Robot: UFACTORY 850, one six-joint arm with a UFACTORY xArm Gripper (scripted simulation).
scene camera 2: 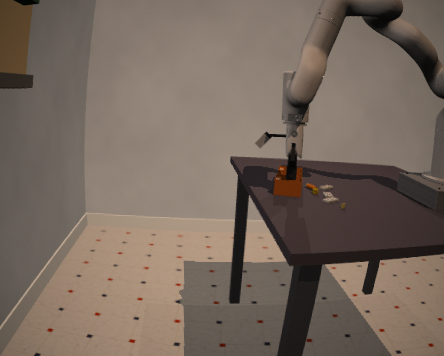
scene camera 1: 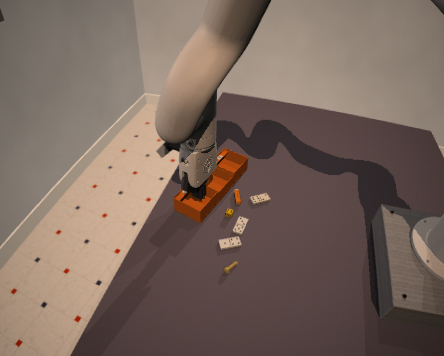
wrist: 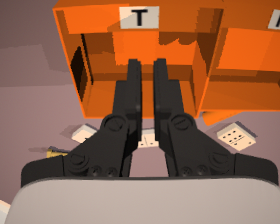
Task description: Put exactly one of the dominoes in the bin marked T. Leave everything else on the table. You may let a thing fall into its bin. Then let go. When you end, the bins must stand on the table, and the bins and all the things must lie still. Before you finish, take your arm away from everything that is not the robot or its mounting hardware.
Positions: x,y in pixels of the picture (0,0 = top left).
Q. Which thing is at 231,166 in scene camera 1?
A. An orange bin.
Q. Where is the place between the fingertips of my gripper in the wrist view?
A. At 147,77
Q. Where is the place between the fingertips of my gripper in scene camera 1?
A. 198,195
